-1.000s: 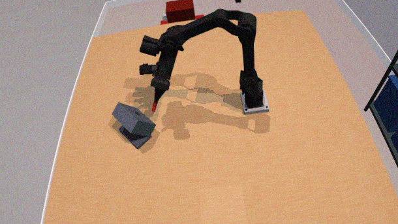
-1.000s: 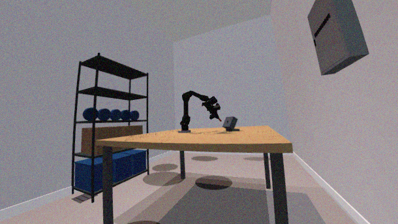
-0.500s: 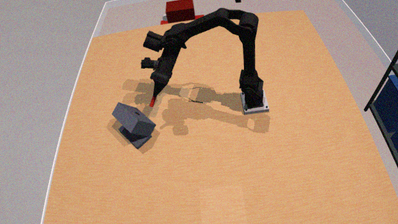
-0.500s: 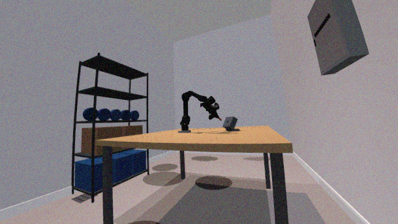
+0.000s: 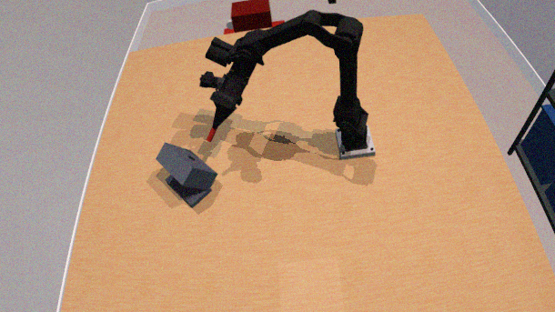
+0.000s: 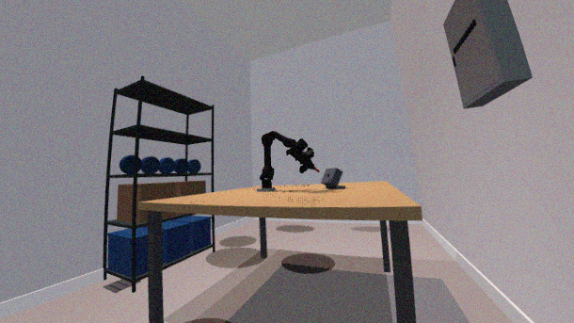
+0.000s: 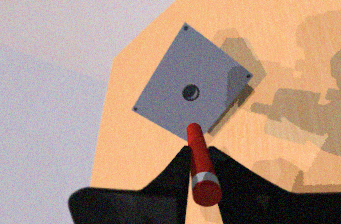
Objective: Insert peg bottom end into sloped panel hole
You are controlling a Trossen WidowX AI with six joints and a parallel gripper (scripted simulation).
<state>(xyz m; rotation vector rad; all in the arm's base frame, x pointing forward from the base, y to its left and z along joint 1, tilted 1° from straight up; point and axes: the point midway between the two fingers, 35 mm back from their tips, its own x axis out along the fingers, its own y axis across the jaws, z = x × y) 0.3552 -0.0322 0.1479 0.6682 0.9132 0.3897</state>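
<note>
My gripper tip is 10 cm short of the grey-blue sloped panel, 7 cm to the right of it and 7 cm above it. The rest, counted from my gripper tip: red peg 1 cm behind, 1 cm to the right, 1 cm above.
</note>
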